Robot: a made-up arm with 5 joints.
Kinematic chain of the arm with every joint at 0, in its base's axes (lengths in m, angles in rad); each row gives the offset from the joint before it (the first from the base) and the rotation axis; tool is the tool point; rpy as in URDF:
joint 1: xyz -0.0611 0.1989 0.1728 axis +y
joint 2: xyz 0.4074 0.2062 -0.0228 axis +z
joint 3: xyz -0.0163 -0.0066 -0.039 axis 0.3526 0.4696 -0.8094
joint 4: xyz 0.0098 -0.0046 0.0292 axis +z
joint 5: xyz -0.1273 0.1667 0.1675 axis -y
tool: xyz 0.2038 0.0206 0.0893 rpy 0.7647 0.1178 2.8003
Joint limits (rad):
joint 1: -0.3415..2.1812
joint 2: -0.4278..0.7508
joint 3: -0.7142..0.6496
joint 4: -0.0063..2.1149
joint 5: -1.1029..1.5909
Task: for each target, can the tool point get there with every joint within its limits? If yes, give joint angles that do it. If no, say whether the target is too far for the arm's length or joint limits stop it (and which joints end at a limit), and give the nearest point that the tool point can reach.
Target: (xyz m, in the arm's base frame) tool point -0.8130 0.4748 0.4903
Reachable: no: joint limits stop it (at a limit: joint 1, joint 3, joint 5) | nearest point -0.1431 0.4342 0.3630 | short by 0.683 m
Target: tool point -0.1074 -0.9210 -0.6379
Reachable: no: too far | nearest point -0.0932 0.0474 -0.3890 | short by 1.000 m
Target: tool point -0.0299 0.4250 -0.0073
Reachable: yes | joints 1.3201 0.0067 -0.4858 1.4544 -0.8552
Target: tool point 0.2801 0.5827 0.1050
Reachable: yes | joints 0.3389 0.2348 0.0624 0.5182 -0.8295
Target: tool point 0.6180 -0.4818 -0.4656
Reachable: no: too far | nearest point 0.3998 0.0749 -0.2605 | short by 0.632 m
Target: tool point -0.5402 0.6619 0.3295
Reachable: no: joint limits stop it (at a limit: joint 1, joint 2, joint 3, joint 5) | nearest point -0.2797 0.5444 0.0083 | short by 0.430 m
